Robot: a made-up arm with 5 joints.
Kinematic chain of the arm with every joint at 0, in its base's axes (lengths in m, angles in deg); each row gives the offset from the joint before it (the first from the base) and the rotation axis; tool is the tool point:
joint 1: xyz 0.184 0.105 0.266 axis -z
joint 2: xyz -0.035 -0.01 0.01 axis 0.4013 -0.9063 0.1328
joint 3: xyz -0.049 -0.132 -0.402 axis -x
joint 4: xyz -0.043 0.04 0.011 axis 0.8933 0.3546 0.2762
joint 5: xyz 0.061 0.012 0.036 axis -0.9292 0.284 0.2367
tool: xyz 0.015 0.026 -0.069
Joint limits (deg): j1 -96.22..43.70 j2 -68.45..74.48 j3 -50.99..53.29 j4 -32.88..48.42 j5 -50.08..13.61
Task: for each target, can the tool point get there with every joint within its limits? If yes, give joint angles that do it. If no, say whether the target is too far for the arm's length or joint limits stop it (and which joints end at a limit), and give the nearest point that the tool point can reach.
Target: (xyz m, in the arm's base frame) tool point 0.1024 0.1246 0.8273
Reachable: no: joint limits stop it (at a limit: joint 1, joint 2, joint 3, joint 4) | nearest point -0.1360 0.1692 0.2185 | short by 0.655 m
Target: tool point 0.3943 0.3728 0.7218
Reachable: no: joint limits stop it (at a limit: joint 2, joint 4, joint 5) | nearest point 0.3685 0.3400 0.1783 | short by 0.545 m
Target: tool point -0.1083 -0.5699 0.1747
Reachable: no: too far | nearest point -0.0234 -0.3738 0.1606 | short by 0.214 m
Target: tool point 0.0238 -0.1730 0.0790
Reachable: yes | joints -36.11 -51.45 -24.58 23.11 -27.43
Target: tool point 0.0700 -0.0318 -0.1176
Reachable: yes | joints -23.64 -14.10 0.48 33.18 4.34
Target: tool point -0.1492 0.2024 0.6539
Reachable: no: joint limits stop it (at a limit: joint 1, joint 2, joint 3, joint 4) | nearest point -0.1359 0.1867 0.2184 | short by 0.436 m
